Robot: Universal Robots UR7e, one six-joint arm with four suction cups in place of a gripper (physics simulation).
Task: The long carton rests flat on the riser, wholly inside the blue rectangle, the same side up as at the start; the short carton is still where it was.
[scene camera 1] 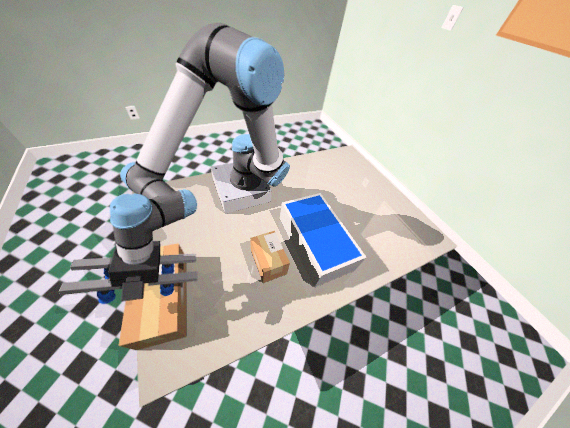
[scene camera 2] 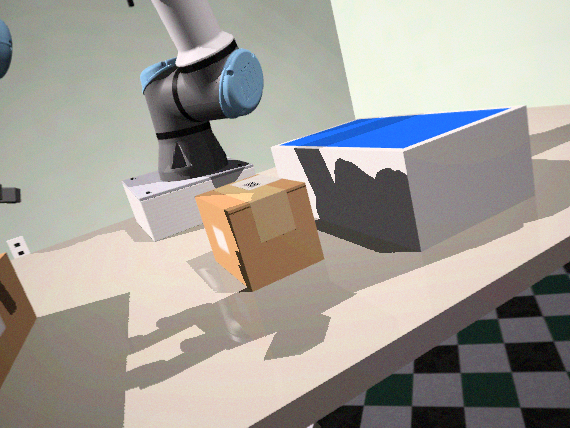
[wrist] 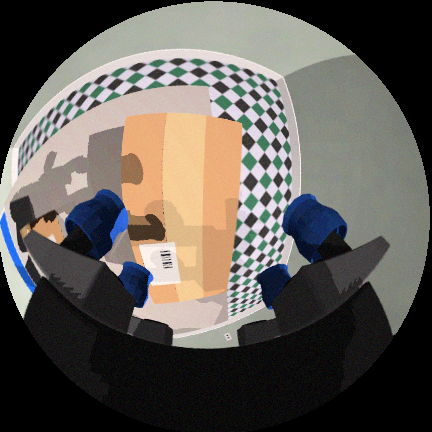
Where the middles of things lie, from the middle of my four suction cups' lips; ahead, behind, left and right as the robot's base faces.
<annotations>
Now: the long carton (scene camera 1: 156, 319) 1 cm behind my suction cup, 1 cm to the left of it and 14 cm below it. From my suction cup the other things lie so: short carton (scene camera 2: 261, 229) 8 cm ahead, 40 cm to the left, 14 cm below.
</annotations>
